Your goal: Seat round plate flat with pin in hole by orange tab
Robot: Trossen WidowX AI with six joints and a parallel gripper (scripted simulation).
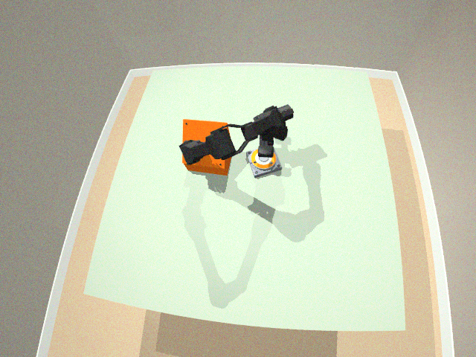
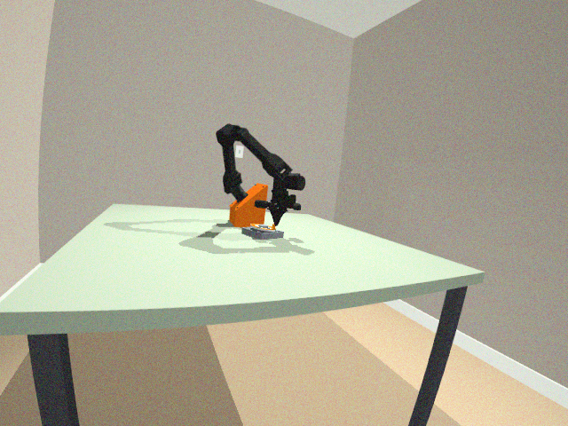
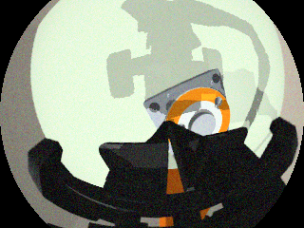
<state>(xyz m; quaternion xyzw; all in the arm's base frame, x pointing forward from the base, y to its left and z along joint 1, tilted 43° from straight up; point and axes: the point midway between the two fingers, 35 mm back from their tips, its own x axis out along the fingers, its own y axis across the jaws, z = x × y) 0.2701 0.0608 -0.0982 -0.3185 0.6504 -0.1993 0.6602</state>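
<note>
The base is 50 mm to the right of my gripper tip and 20 mm below it.
</note>
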